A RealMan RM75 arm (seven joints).
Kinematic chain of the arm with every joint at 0, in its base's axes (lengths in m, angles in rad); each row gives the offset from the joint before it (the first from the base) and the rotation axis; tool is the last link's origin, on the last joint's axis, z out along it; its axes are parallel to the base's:
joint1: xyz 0 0 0.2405 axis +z
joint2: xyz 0 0 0 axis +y
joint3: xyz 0 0 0.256 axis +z
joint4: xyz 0 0 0 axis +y
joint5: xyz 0 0 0.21 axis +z
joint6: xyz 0 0 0 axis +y
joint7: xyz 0 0 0.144 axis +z
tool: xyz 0 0 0
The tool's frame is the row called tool.
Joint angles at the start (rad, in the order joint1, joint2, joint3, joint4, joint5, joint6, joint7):
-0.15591 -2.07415 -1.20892 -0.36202 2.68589 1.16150 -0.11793
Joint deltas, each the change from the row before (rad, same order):
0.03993 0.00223 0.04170 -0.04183 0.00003 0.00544 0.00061
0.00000 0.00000 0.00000 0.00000 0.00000 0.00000 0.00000
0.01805 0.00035 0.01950 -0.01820 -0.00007 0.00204 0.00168
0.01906 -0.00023 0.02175 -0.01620 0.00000 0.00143 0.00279
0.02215 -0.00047 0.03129 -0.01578 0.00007 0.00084 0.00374
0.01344 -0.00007 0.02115 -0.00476 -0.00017 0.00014 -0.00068
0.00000 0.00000 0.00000 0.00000 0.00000 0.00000 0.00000
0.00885 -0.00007 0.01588 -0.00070 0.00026 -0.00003 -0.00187
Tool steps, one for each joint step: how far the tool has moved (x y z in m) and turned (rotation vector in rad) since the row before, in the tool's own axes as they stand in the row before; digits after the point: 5 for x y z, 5 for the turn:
-0.00047 0.00661 -0.00910 -0.02390 0.00212 -0.01155
0.00000 0.00000 0.00000 0.00000 0.00000 0.00000
-0.00047 0.00359 -0.00429 -0.01095 -0.00039 -0.00501
-0.00126 0.00405 -0.00512 -0.01171 -0.00413 -0.00416
-0.00253 0.00590 -0.00673 -0.01835 -0.01004 -0.00405
-0.00262 0.00342 -0.00500 -0.01161 -0.01130 -0.00379
0.00000 0.00000 0.00000 0.00000 0.00000 0.00000
-0.00235 0.00247 -0.00378 -0.00915 -0.01032 -0.00301

